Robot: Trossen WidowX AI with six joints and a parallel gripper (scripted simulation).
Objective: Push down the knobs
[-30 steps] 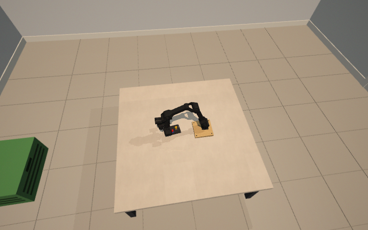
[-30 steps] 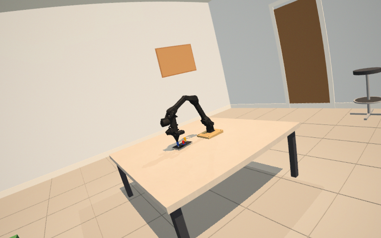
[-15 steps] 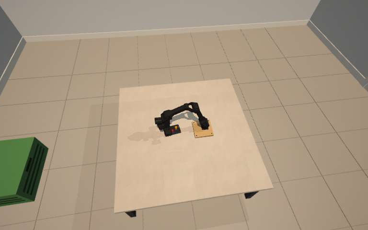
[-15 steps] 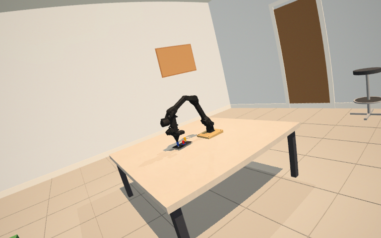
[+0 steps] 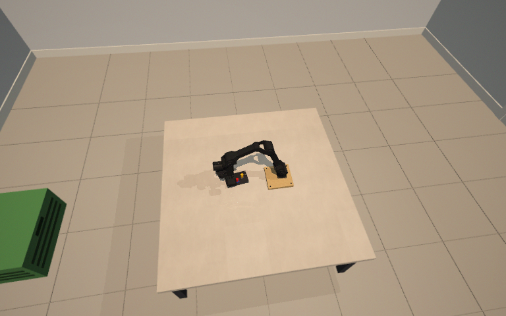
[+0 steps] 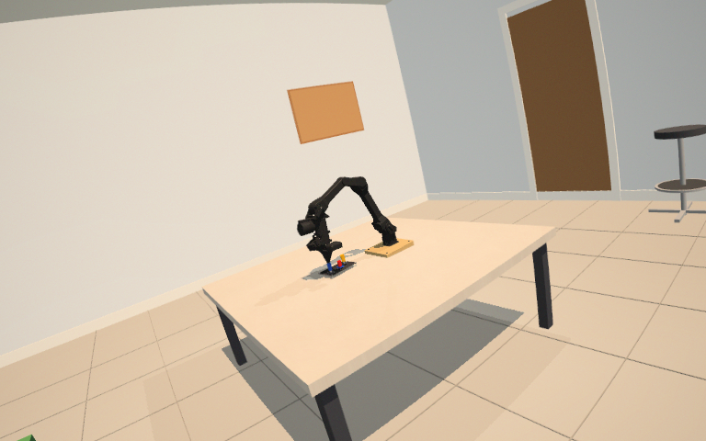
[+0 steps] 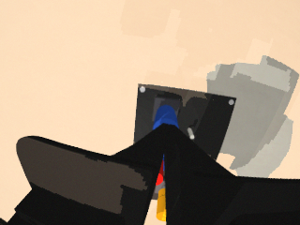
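Now: gripper tip 20 mm above the blue knob. The rest, counted from my gripper tip: yellow knob 90 mm behind, 40 mm to the right, 10 mm below.
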